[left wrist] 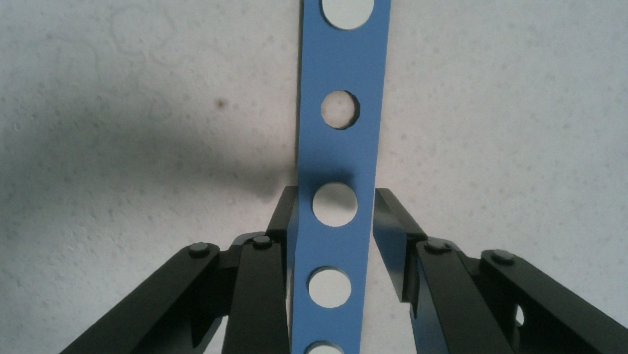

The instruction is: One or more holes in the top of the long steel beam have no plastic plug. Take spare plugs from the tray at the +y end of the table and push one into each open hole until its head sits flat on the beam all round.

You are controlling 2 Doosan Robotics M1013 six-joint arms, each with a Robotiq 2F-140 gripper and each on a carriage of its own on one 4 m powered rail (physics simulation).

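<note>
The long blue beam (344, 60) runs from top to bottom through the left wrist view. One open hole (357, 111) shows in its top, with the pale table visible through it. White plug heads fill other holes: one plug (347, 11) beyond the open hole, one plug (335, 204) between my left fingertips, and one plug (330, 288) nearer the bottom. Part of another plug (325, 348) shows at the bottom edge. My left gripper (336, 209) is open and empty, its fingertips appearing on either side of the beam. Their height over the beam is hard to tell. My right gripper and the spare-plug tray do not show.
A pale speckled table top (500, 110) extends on both sides of the beam. A soft dark shadow lies across the table to the left and reaches the beam near the plug between the fingers.
</note>
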